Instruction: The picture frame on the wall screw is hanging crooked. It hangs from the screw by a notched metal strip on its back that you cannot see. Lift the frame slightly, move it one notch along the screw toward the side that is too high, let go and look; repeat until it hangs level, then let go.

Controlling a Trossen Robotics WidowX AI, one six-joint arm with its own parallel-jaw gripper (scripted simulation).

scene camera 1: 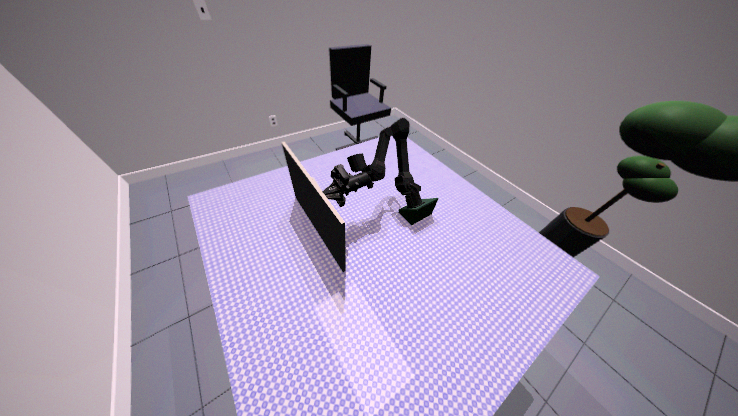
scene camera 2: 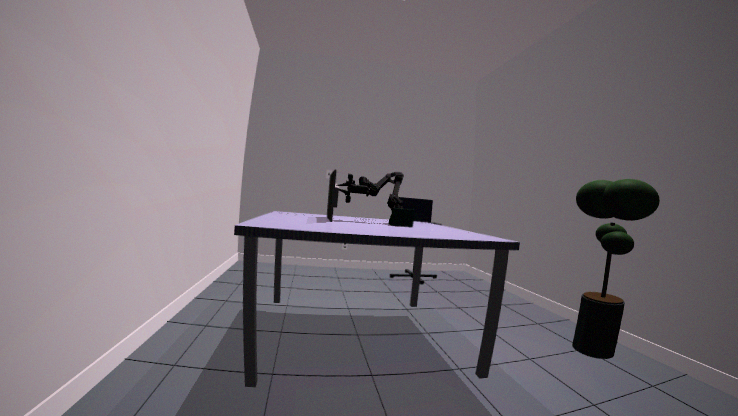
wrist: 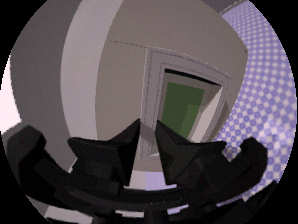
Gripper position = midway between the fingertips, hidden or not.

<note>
In view: the gripper (scene camera 1: 320,195), a picture frame (wrist: 187,94) and a wall panel (wrist: 121,75).
The gripper shows as well in the wrist view (wrist: 147,122).
</note>
